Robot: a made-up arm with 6 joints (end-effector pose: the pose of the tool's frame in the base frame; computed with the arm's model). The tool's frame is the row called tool.
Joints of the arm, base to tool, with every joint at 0 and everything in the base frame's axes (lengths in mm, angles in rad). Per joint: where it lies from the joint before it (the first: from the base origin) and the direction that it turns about. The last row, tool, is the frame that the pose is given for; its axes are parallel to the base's.
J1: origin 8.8 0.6 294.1 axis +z
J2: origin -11.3 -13.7 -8.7 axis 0 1 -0.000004
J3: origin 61.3 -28.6 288.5 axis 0 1 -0.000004
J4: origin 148.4 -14.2 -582.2 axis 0 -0.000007 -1
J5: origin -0.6 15.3 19.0 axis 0 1 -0.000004
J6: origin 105.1 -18.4 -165.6 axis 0 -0.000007 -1
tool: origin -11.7 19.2 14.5
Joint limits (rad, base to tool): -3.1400..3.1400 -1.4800..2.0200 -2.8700..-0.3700 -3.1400..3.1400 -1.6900..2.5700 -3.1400..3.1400
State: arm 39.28 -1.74 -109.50 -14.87 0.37 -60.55
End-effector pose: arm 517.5 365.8 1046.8 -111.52 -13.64 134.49
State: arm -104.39 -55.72 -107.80 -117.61 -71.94 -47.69
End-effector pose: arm 130.9 104.3 1027.4 107.85 55.79 -120.69
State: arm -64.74 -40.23 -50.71 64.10 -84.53 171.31
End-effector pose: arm -51.6 -364.5 753.3 -116.24 9.26 -63.65
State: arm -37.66 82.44 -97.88 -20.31 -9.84 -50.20
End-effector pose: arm 557.7 -447.3 -344.0 -22.45 -11.06 35.52
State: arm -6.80 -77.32 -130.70 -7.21 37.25 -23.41
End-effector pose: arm -726.7 38.4 999.8 -179.37 -9.98 143.64
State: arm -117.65 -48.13 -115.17 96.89 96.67 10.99
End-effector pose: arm 182.1 111.3 1192.1 80.54 -62.06 -100.77
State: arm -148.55 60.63 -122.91 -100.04 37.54 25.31
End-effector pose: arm -873.9 -456.2 143.0 -74.05 -0.33 -97.25
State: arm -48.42 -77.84 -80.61 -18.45 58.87 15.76
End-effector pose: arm -89.9 15.7 1106.4 139.99 -76.21 156.43
